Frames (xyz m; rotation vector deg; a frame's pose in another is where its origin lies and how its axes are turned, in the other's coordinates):
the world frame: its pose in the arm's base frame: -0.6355 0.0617 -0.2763 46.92 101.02 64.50
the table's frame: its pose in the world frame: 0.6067 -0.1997 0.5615 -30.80 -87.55 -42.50
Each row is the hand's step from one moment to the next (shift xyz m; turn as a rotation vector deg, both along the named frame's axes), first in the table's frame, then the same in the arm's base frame.
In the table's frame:
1: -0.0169 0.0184 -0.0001 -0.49 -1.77 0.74
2: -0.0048 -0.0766 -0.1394 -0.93 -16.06 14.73
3: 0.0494 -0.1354 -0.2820 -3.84 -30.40 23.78
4: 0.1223 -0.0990 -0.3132 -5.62 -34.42 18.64
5: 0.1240 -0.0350 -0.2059 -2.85 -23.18 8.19
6: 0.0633 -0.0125 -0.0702 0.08 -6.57 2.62
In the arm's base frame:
1: -0.0180 0.0131 0.0113 0.00 -1.98 0.13
2: -0.0420 -0.0278 -0.1509 6.00 -19.63 7.37
3: -0.0321 -0.0245 -0.3141 8.04 -36.36 10.86
4: 0.0211 0.0357 -0.3480 5.13 -38.85 5.29
5: 0.0510 0.0612 -0.2294 2.87 -24.58 -0.57
6: 0.0371 0.0252 -0.0841 1.74 -6.85 -0.14

